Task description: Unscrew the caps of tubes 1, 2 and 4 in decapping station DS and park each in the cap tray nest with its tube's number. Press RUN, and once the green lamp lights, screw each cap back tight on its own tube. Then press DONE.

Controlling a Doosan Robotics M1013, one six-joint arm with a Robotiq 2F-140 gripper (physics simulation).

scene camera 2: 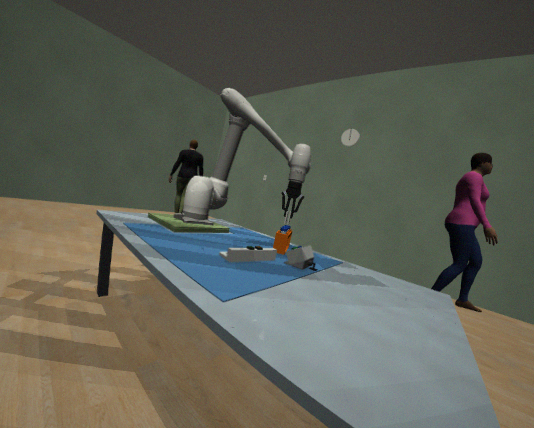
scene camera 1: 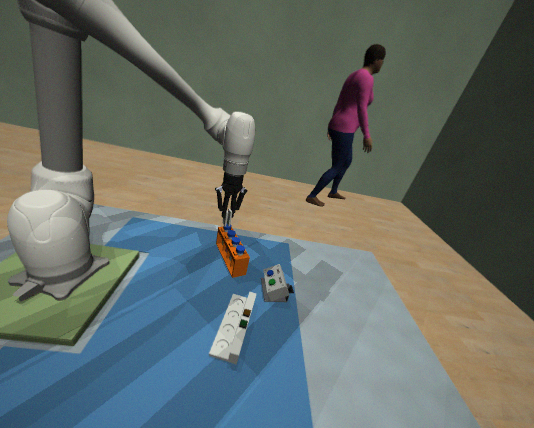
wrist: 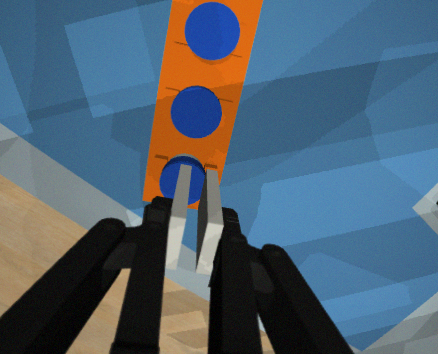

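Pixels of known places: gripper, fingertip midpoint: (scene camera 2: 286,223) (scene camera 1: 226,224) (wrist: 195,187); arm's base, link origin: (scene camera 2: 194,221) (scene camera 1: 64,271).
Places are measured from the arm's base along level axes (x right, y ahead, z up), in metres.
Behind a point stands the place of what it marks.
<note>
The orange station (scene camera 1: 240,269) @[y 0.529, x -0.229, z 0.012 m] (scene camera 2: 282,244) @[y 0.538, x -0.236, z 0.021 m] (wrist: 162,117) @[y 0.455, x -0.360, z 0.069 m] stands on the blue mat with a row of blue caps seated along its top. In the wrist view, the end cap (wrist: 171,182) @[y 0.418, x -0.381, z 0.095 m] lies partly behind the fingers; a middle cap (wrist: 196,112) @[y 0.444, x -0.335, z 0.095 m] and another cap (wrist: 212,31) @[y 0.476, x -0.295, z 0.097 m] show beyond. Tube numbers are not readable. My gripper (scene camera 1: 227,222) @[y 0.407, x -0.368, z 0.104 m] (scene camera 2: 287,223) @[y 0.407, x -0.368, z 0.104 m] (wrist: 195,187) @[y 0.407, x -0.368, z 0.104 m] points down just above the end cap, fingers close together with a narrow gap and no cap between them. The white cap tray (scene camera 1: 233,322) @[y 0.574, x -0.022, z -0.015 m] (scene camera 2: 250,255) @[y 0.620, x 0.003, z -0.002 m] shows empty round nests.
A grey box (scene camera 1: 276,290) @[y 0.683, x -0.157, z 0.035 m] (scene camera 2: 299,257) @[y 0.712, x -0.167, z 0.018 m] with a blue button (scene camera 1: 270,273) @[y 0.646, x -0.223, z 0.043 m] and a green button (scene camera 1: 272,282) @[y 0.662, x -0.180, z 0.044 m] stands near the station. The tray carries a dark amber block (scene camera 1: 247,312) @[y 0.608, x -0.040, z 0.028 m] and a dark green block (scene camera 1: 243,323) @[y 0.607, x 0.001, z 0.027 m]. Two people stand beyond the table.
</note>
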